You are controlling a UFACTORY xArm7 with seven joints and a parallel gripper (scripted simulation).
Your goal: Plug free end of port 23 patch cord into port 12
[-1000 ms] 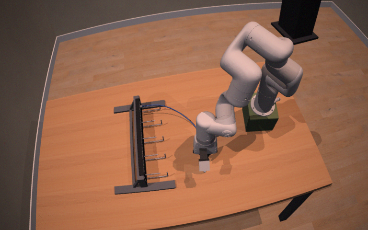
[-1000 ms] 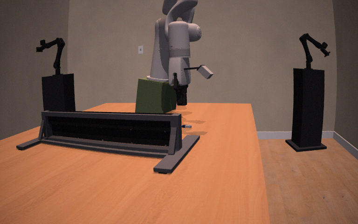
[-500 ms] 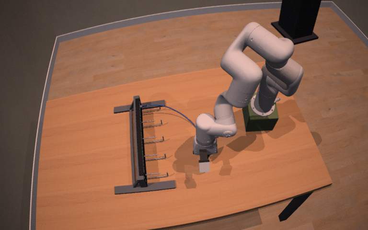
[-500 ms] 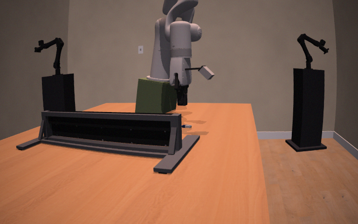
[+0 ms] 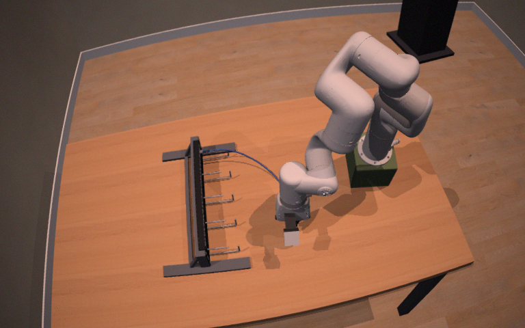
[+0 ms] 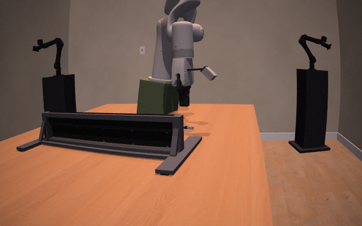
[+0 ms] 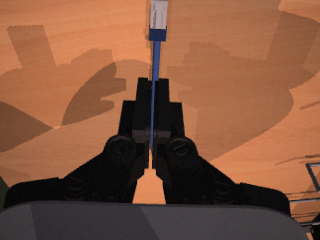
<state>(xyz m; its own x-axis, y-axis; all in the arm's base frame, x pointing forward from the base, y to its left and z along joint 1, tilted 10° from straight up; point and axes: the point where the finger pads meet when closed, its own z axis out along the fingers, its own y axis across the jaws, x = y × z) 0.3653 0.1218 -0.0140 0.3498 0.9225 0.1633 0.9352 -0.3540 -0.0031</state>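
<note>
Now: the cord plug 90 mm below my hand, 20 mm to the left of it and 10 mm ahead of it.
</note>
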